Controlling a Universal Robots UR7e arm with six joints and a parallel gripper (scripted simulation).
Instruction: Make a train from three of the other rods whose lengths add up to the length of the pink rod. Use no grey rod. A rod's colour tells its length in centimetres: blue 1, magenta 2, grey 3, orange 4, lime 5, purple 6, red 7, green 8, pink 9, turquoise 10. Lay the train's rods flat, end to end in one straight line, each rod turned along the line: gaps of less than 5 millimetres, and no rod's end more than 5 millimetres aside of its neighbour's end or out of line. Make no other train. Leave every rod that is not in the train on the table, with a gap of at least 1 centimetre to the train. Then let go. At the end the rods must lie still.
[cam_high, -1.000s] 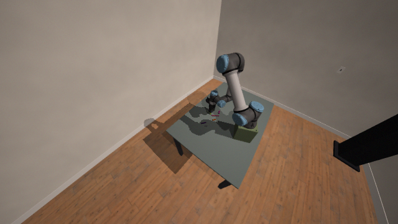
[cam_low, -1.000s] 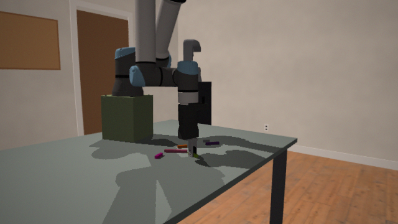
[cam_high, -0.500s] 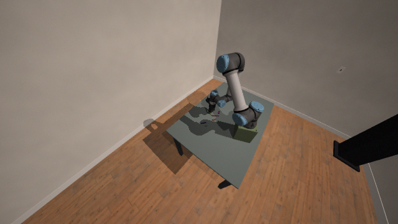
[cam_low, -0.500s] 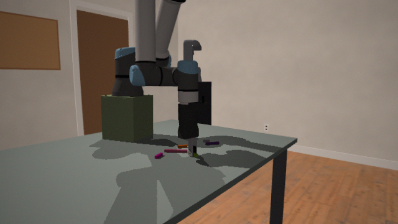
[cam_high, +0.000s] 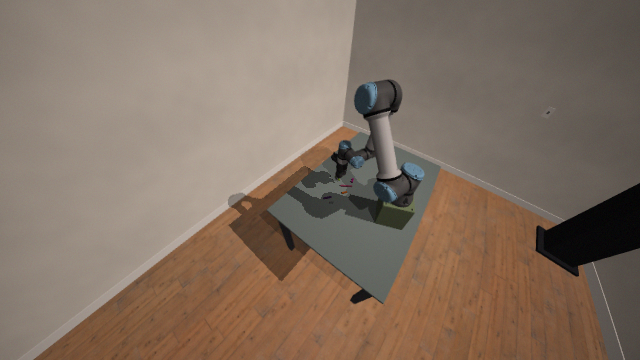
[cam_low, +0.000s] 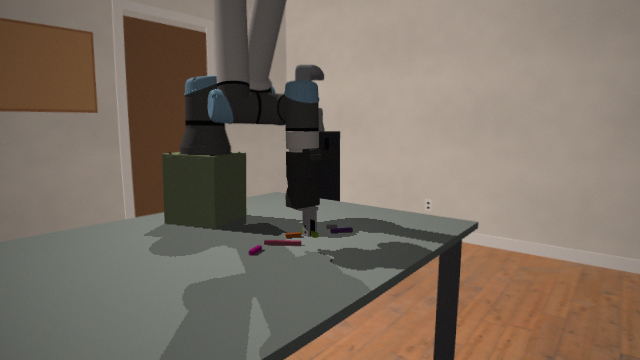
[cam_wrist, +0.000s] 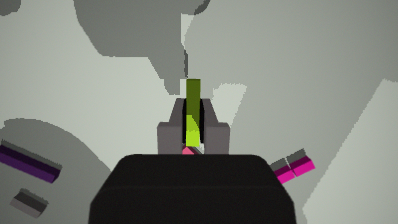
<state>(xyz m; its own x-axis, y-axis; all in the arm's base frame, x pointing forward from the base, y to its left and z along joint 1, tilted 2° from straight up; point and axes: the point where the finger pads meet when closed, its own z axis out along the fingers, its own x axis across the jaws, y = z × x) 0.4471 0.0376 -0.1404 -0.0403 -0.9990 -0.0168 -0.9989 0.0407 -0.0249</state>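
Now: the pink rod 80 mm behind my hand, 20 mm to the right of it and 50 mm below it. Round my hand: lime rod (10 mm below); then purple rod (60 mm behind, 170 mm to the left, 50 mm below); then orange rod (110 mm behind, 40 mm to the left, 50 mm below).
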